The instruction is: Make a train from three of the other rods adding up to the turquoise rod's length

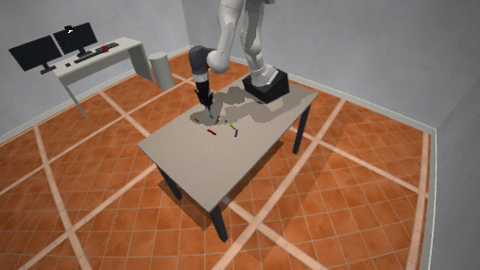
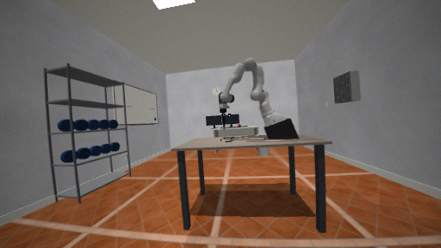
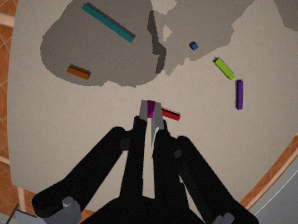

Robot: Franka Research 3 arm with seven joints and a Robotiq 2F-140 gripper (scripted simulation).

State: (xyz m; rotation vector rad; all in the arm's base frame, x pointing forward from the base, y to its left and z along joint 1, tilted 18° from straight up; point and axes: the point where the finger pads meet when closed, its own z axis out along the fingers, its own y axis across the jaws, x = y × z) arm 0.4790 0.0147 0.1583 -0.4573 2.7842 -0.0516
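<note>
The small blue rod is 10 cm behind my hand, 4 cm to the left of it and 13 cm below it. The rest, counted from my hand: orange rod: 3 cm ahead, 12 cm to the right, 13 cm below; magenta rod: 3 cm below; red rod: 3 cm ahead, 5 cm to the left, 13 cm below.
</note>
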